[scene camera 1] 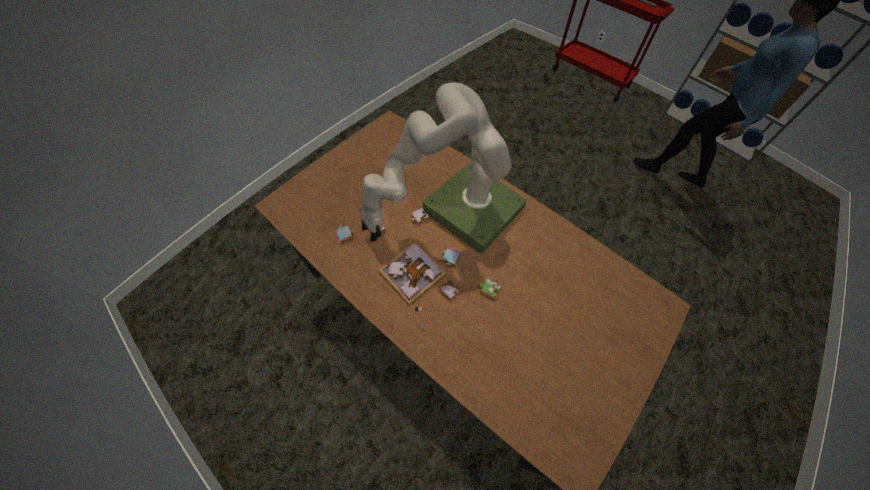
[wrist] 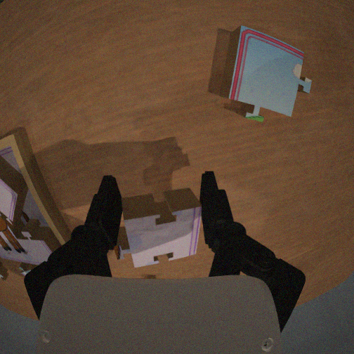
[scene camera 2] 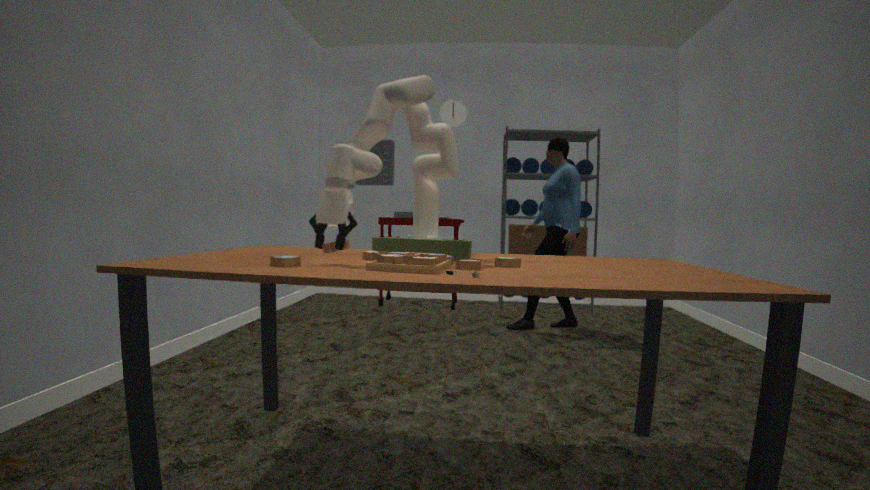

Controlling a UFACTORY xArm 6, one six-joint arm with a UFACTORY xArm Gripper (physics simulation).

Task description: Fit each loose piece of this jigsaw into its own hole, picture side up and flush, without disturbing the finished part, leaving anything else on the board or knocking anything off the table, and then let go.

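Observation:
My gripper [scene camera 1: 370, 232] [scene camera 2: 330, 245] [wrist: 159, 187] is shut on a pale lilac piece [wrist: 162, 237] with purple edge lines, held picture side up above the table. The framed board [scene camera 1: 395, 286] [scene camera 2: 404, 267] [wrist: 37, 187] lies beside it, with a brown horse picture [scene camera 1: 417, 269]; a pale piece [scene camera 1: 396, 268] sits askew on it. A light-blue piece [scene camera 1: 343, 233] [scene camera 2: 285, 261] [wrist: 267, 75] lies on the board's other side from the green one. Loose on the table are a pale piece [scene camera 1: 418, 215], a blue piece [scene camera 1: 451, 256], a pinkish piece [scene camera 1: 449, 291] [scene camera 2: 468, 264] and a green piece [scene camera 1: 490, 287] [scene camera 2: 507, 262].
The green base block [scene camera 1: 450, 210] [scene camera 2: 389, 244] stands behind the board. A small black item [scene camera 1: 418, 308] [scene camera 2: 451, 272] and a tiny grey item [scene camera 1: 422, 326] [scene camera 2: 475, 275] lie near the front table edge. A person [scene camera 1: 768, 70] [scene camera 2: 563, 197] stands beyond the table.

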